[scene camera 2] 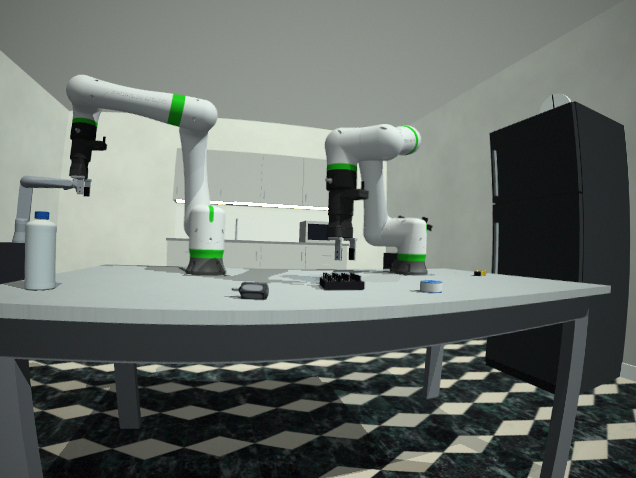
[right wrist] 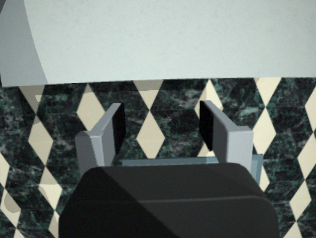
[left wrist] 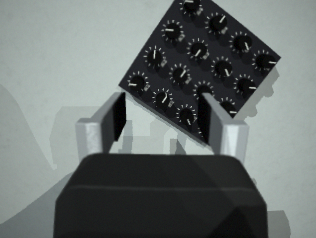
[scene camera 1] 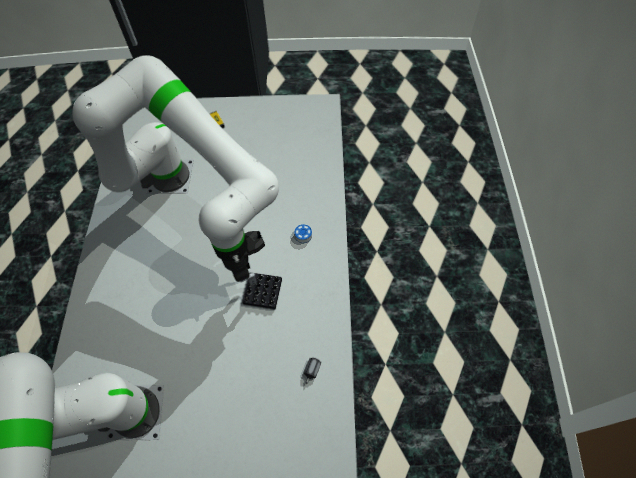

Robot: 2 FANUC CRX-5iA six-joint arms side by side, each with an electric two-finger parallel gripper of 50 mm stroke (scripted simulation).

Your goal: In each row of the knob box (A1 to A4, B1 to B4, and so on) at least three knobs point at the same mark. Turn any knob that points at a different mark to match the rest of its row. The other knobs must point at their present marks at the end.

Path:
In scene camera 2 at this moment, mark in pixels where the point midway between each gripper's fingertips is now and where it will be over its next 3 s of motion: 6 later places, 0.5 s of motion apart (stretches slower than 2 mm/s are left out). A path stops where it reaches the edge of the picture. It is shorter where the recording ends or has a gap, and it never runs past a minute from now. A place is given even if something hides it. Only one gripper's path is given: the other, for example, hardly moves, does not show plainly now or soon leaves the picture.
My left gripper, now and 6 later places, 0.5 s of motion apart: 345, 260; 350, 258; 354, 256; 354, 258; 354, 264; 354, 269; 354, 272

